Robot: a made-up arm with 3 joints.
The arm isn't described. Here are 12 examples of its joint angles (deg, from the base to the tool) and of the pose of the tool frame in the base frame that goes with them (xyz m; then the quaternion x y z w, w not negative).
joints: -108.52 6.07 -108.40
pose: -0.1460 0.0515 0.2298 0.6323 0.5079 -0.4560 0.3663
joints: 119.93 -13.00 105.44
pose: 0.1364 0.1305 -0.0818 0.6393 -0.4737 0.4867 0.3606
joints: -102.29 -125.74 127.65
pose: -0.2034 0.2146 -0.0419 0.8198 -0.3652 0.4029 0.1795
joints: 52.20 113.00 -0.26
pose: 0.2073 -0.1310 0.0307 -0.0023 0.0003 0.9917 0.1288
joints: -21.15 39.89 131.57
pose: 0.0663 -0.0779 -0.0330 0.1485 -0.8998 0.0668 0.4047
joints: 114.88 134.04 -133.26
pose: 0.0762 -0.0902 0.2070 0.7569 0.5194 -0.3271 0.2244
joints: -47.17 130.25 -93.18
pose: -0.1063 -0.0508 0.2287 -0.4817 0.5437 0.4557 0.5144
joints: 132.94 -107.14 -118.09
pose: 0.2131 0.0603 0.2244 -0.1915 0.8359 0.1148 0.5014
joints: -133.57 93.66 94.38
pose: -0.0179 0.0598 -0.0939 -0.2504 -0.6896 -0.2319 0.6388
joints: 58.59 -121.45 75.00
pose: 0.0718 -0.1463 -0.1005 -0.3174 -0.5194 -0.4137 0.6770
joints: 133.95 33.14 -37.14
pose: 0.2558 0.0536 0.1349 -0.3164 0.0358 0.9419 0.1066
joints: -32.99 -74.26 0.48
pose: -0.1036 0.0511 0.0286 -0.0034 -0.0025 -0.8051 0.5931
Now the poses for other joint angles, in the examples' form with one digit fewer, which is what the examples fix.
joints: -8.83 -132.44 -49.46
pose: -0.010 -0.038 0.165 0.395 0.139 -0.857 0.301
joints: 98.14 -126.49 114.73
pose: 0.240 -0.119 -0.068 -0.206 -0.816 -0.132 0.523
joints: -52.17 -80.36 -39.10
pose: -0.078 0.065 0.140 0.306 0.135 -0.863 0.379
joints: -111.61 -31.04 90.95
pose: -0.174 0.079 -0.096 -0.675 -0.228 -0.664 0.225
